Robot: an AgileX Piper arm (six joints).
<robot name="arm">
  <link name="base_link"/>
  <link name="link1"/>
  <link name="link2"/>
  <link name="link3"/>
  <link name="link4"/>
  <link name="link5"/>
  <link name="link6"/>
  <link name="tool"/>
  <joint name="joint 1" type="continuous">
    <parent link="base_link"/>
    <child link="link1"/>
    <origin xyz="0 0 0.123"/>
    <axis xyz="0 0 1"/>
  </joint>
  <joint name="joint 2" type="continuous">
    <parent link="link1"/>
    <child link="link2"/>
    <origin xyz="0 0 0" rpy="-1.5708 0 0"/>
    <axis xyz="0 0 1"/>
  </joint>
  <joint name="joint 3" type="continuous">
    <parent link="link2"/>
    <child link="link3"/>
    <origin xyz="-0.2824 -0.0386 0" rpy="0 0 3.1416"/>
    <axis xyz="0 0 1"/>
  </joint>
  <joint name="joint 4" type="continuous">
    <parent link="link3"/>
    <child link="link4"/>
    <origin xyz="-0.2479 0.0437 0" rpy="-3.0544 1.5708 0"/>
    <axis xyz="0 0 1"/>
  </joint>
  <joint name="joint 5" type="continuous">
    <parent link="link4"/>
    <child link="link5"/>
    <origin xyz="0 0 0" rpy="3.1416 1.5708 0"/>
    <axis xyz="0 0 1"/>
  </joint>
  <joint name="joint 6" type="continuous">
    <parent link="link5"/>
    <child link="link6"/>
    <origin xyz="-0.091 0 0" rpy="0 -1.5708 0"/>
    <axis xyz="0 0 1"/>
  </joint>
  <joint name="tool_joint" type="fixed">
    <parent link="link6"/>
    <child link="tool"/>
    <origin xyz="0 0 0" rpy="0 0 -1.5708"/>
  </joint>
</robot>
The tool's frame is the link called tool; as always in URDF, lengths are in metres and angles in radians. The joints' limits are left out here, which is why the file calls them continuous.
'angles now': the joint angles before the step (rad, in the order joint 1, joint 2, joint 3, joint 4, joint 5, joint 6). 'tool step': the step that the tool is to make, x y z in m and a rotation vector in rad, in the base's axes. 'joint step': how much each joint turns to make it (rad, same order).
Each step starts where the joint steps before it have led.
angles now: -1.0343 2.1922 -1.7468 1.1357 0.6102 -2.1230
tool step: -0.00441 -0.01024 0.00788 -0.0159 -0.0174 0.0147
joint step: -0.0231 0.0186 -0.0589 -0.0059 0.0419 0.0000
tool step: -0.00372 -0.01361 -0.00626 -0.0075 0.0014 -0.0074
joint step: -0.0204 0.0446 -0.0557 -0.0086 0.0120 0.0000
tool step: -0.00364 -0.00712 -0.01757 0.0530 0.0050 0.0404
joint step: -0.0214 0.0532 -0.0352 0.0000 0.0721 -0.0001
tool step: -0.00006 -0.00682 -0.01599 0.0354 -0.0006 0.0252
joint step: -0.0112 0.0549 -0.0427 0.0037 0.0442 0.0001
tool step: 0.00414 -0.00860 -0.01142 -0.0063 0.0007 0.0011
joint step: 0.0000 0.0549 -0.0602 -0.0036 -0.0001 0.0000
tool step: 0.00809 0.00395 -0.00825 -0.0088 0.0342 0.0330
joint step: 0.0186 0.0180 -0.0114 -0.0373 0.0025 -0.0001
